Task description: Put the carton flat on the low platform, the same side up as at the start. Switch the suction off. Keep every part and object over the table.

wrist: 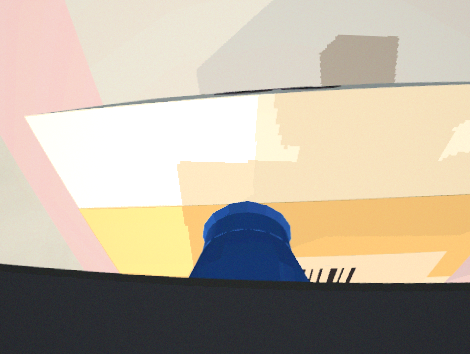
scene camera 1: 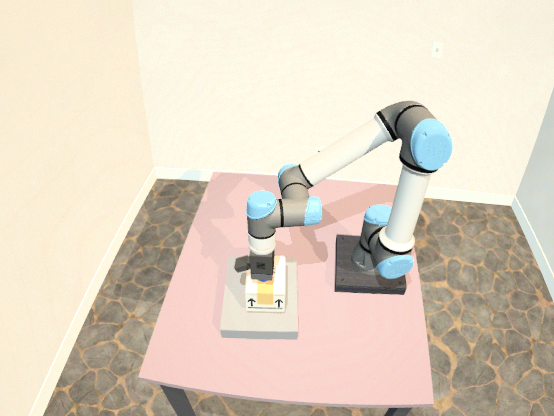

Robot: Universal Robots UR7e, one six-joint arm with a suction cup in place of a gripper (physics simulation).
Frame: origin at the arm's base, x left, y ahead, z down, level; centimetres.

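Seen in the pictures: hand, its tool point: (wrist: 246, 214) (scene camera 1: 263, 280); arm's base, origin of its link: (scene camera 1: 371, 260).
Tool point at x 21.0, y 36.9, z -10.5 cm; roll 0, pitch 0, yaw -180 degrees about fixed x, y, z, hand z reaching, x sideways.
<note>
Offsets run from my tool point to a thing's top centre. Level surfaces: height alone.
The white carton @(dy -0.7, dx -1.6, dz -1.4 cm) (scene camera 1: 253, 287) (wrist: 150, 150) is level, its top face up with an orange-yellow tape band and a barcode label. Two black arrows on its front side point up. It is over the low grey platform @(dy +1.4, dx -3.2, dz +9.6 cm) (scene camera 1: 260, 326) (wrist: 135, 75), somewhat right of its middle, within its side edges. Its underside is hidden, so whether it rests on the platform or hangs slightly above cannot be told. My gripper, a blue suction cup (scene camera 1: 263, 279) (wrist: 247, 217), is pressed on the taped top face and holds the carton.
The pink table @(dz +14.4 cm) (scene camera 1: 350, 345) carries the platform and, at the right, the dark base plate (scene camera 1: 345, 287) of the arm. The upper arm and forearm arch behind and right of the carton. A dark bracket (scene camera 1: 242, 264) sticks out left of the wrist.
</note>
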